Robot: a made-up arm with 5 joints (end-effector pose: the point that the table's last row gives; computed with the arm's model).
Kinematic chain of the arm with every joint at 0, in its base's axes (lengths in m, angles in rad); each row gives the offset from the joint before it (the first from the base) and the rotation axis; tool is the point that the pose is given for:
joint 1: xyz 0 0 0.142 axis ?
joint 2: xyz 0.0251 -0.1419 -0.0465 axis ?
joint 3: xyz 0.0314 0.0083 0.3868 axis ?
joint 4: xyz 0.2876 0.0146 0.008 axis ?
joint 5: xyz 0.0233 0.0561 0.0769 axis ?
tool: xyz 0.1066 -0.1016 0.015
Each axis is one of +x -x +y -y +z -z.
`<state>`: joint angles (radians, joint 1 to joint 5).
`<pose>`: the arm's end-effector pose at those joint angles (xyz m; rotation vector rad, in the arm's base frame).
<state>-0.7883 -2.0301 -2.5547 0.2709 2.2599</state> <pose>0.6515 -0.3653 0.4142 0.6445 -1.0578 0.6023</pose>
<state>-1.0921 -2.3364 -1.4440 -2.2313 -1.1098</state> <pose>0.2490 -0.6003 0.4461 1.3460 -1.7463 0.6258</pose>
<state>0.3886 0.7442 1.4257 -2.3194 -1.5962</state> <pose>-0.1403 0.1339 0.5399 -0.7976 -1.2585 0.8441</pose>
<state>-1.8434 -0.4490 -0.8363 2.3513 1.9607</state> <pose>0.3401 0.3411 0.6318 -1.5247 -0.6166 -0.8242</pose>
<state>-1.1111 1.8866 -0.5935 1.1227 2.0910</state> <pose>-0.6217 -0.1057 0.5692 -0.8853 -1.9066 -0.2820</pose>
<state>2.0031 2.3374 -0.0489 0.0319 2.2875</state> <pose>-0.6817 0.0904 0.1726 -0.0684 1.2592 -1.9691</pose>
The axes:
joint 1: +x
joint 2: -y
joint 3: +z
joint 4: +x
joint 5: -x

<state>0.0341 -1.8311 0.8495 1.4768 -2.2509</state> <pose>0.4377 0.2189 -0.2968 -1.0464 -0.1091 1.8623</pose>
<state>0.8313 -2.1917 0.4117 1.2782 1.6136</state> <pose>0.1746 0.4780 -0.4147 0.7273 1.7163 1.4174</pose>
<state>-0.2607 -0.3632 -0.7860 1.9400 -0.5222</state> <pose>0.4473 -0.3783 0.4095 1.9056 -0.8168 -0.5909</pose>
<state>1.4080 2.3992 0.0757 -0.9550 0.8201</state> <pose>-0.6279 0.1176 0.1659 -0.2612 0.0145 -2.4124</pose>
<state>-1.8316 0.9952 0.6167 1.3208 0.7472</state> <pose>-0.0856 0.5474 0.0021 -1.4183 0.1980 1.2103</pose>
